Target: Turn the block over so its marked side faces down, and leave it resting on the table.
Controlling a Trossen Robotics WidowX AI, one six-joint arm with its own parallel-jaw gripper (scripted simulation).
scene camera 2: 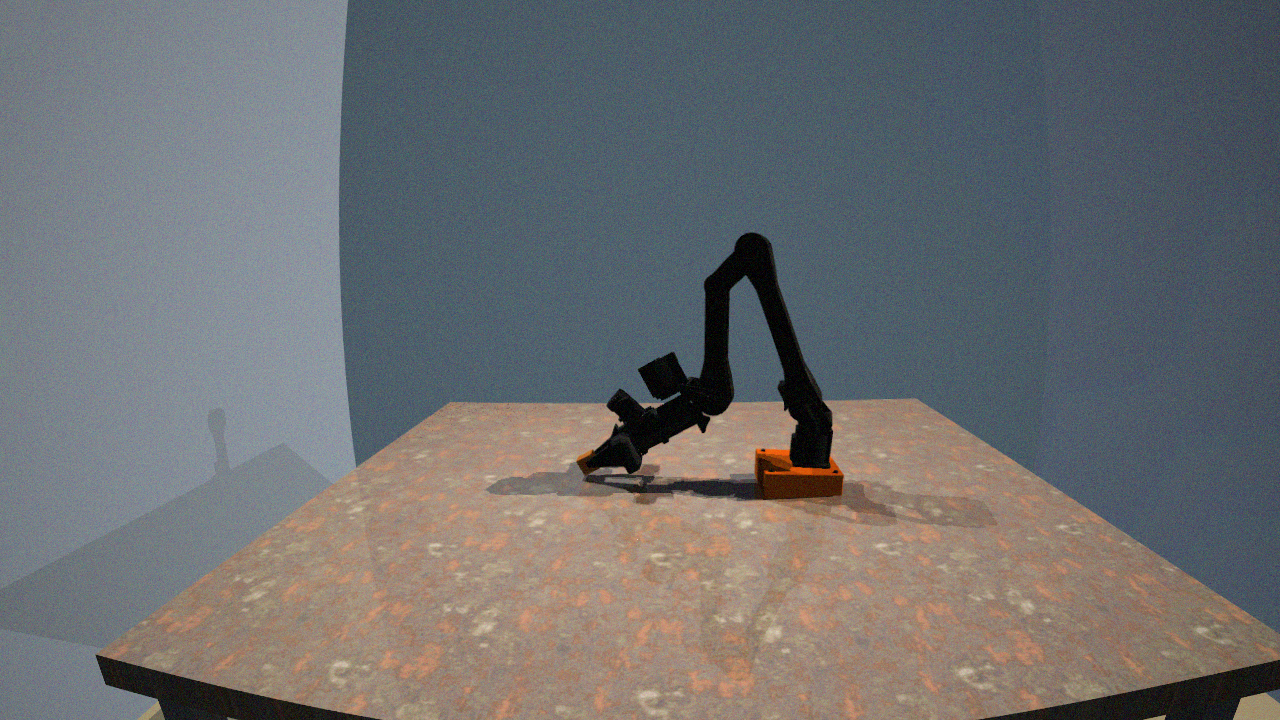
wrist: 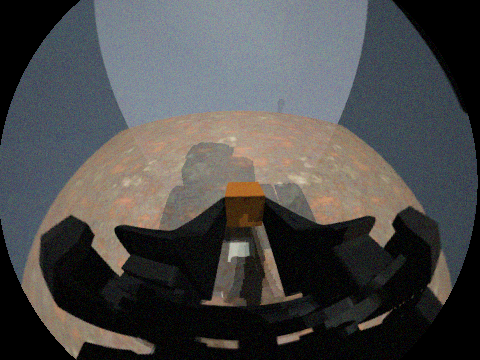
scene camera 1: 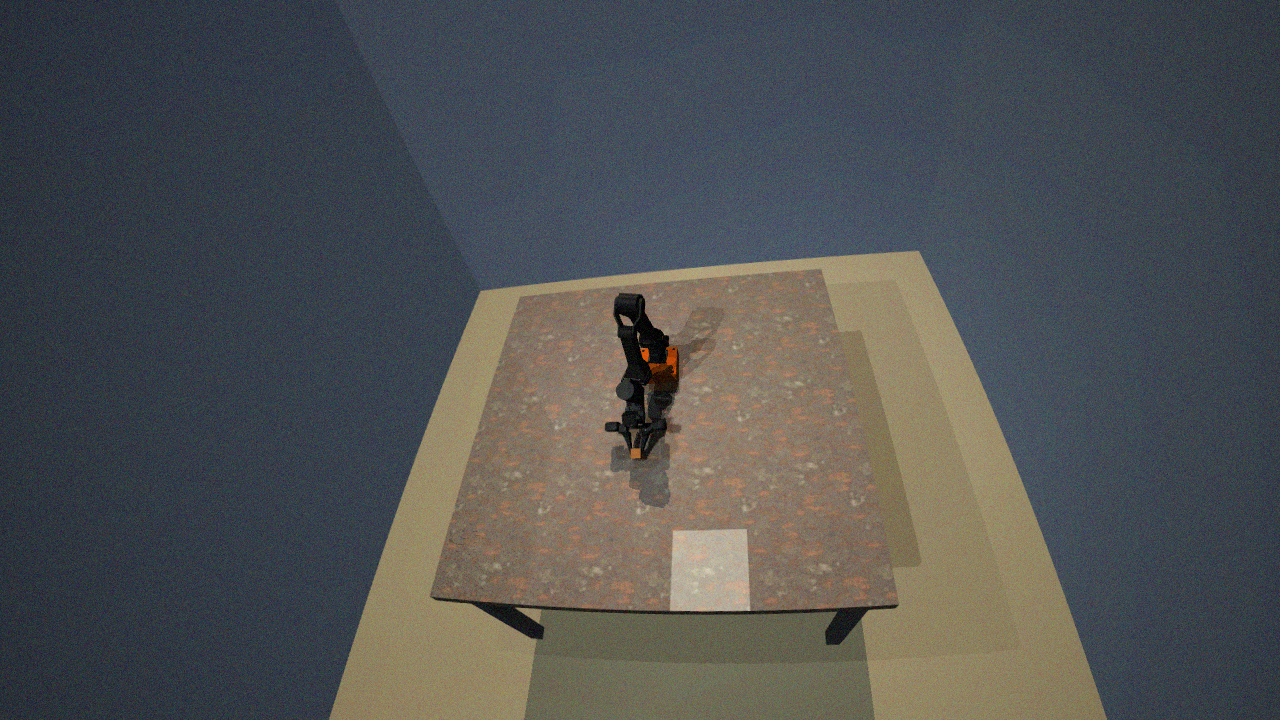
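Observation:
The gripper [scene camera 2: 588,462] carries a block [wrist: 244,200]. The wrist view shows the gripper [wrist: 243,201] too, and scene camera 1 also shows the gripper [scene camera 1: 636,454].

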